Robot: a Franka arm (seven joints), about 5 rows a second.
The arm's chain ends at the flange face. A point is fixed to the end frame.
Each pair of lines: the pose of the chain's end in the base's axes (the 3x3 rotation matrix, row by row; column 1 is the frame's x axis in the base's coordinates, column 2 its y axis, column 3 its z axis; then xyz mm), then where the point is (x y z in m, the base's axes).
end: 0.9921 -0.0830 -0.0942; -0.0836 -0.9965 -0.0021; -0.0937 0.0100 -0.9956; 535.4 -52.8 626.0
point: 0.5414 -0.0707 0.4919
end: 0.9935 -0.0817 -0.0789; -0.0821 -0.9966 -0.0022; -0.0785 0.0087 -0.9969; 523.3 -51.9 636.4
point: 0.5314 -0.0698 0.5024
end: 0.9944 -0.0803 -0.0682; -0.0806 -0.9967 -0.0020; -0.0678 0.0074 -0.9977; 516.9 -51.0 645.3
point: 0.5264 -0.0688 0.5114
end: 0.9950 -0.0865 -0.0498; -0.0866 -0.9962 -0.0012; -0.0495 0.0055 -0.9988; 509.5 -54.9 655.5
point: 0.5214 -0.0727 0.5218
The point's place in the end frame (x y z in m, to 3 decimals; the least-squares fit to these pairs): 0.020 0.016 0.133
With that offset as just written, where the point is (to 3 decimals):
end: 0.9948 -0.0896 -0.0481; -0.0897 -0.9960 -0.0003; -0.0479 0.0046 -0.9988; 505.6 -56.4 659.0
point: 0.518 -0.074 0.525
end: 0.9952 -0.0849 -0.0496; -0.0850 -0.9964 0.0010; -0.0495 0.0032 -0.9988; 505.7 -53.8 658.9
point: 0.518 -0.071 0.525
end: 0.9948 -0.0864 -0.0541; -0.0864 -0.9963 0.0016; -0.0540 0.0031 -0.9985; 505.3 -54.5 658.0
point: 0.517 -0.072 0.524
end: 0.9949 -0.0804 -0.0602; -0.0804 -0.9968 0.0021; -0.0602 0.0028 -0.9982; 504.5 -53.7 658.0
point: 0.515 -0.071 0.524
